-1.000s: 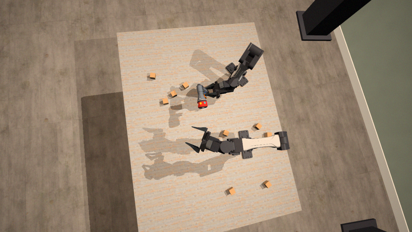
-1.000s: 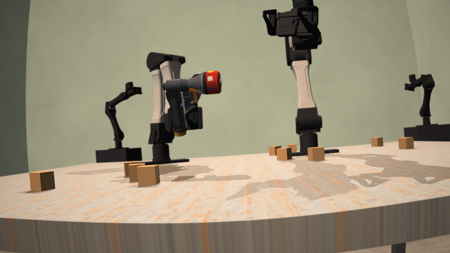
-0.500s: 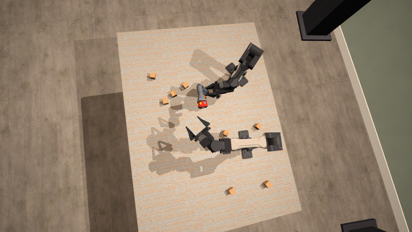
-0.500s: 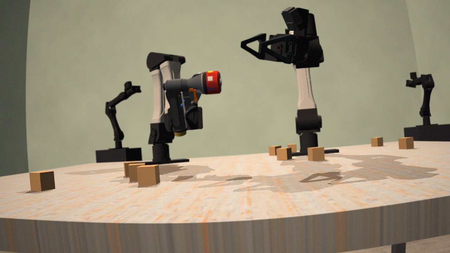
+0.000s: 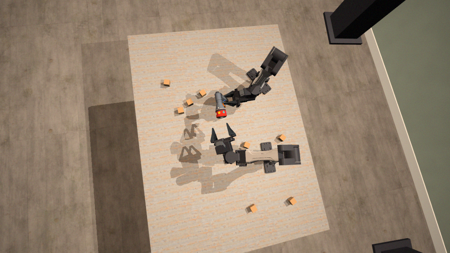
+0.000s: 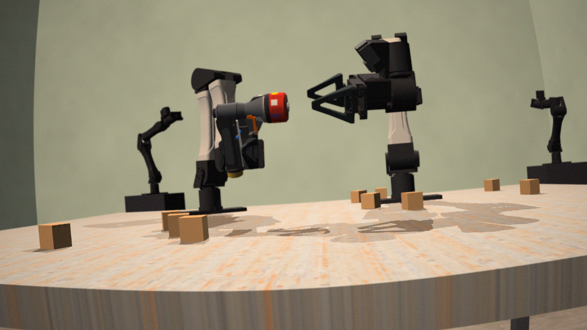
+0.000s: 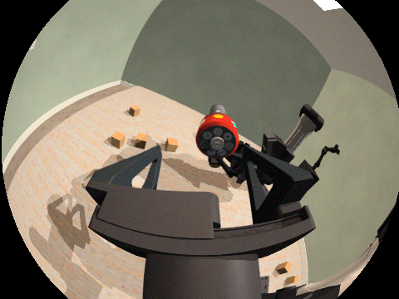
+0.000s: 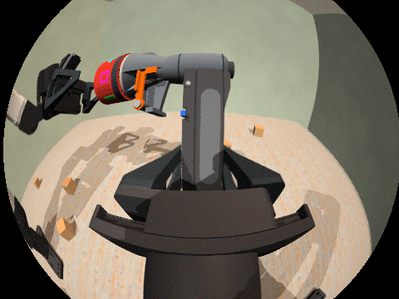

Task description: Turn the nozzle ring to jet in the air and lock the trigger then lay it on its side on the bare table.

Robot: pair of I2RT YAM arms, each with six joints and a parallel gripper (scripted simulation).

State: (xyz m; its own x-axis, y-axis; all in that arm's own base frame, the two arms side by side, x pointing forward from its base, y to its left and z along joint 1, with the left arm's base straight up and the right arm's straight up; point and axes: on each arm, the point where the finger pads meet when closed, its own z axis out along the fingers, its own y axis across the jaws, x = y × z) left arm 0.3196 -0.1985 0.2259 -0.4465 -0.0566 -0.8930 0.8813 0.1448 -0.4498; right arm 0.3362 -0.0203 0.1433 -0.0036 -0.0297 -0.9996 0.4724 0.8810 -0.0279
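My left gripper is now 70 mm to the left of the red spray ring, 10 mm past it and 10 mm above it. The rest, counted from my left hand: pale trigger 160 mm to the right, 70 mm below, 40 mm behind.
Right now the pale trigger is 1 cm ahead of my right hand, 2 cm to the left of it and 2 cm above it. Round my right hand: red spray ring: 3 cm ahead, 10 cm to the left, 8 cm above.
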